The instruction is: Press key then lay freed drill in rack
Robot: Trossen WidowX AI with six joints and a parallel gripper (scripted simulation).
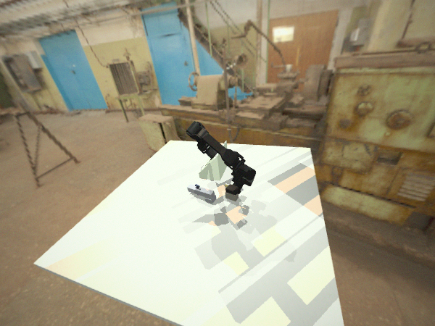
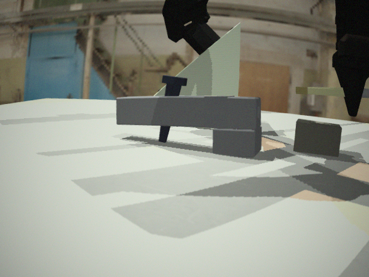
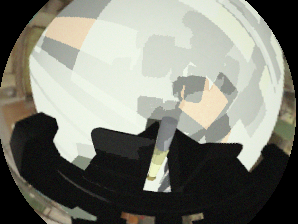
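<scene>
The grey-brown block lies 1 cm behind my gripper tip, 5 cm to the right of it and 4 cm below it. Also, from my gripper tip: grey housing bar (2 cm ahead, 23 cm to the right, 2 cm below); then drill (1 cm behind, 4 cm to the right, 3 cm above); then key (1 cm ahead, 25 cm to the right, 1 cm below).
</scene>
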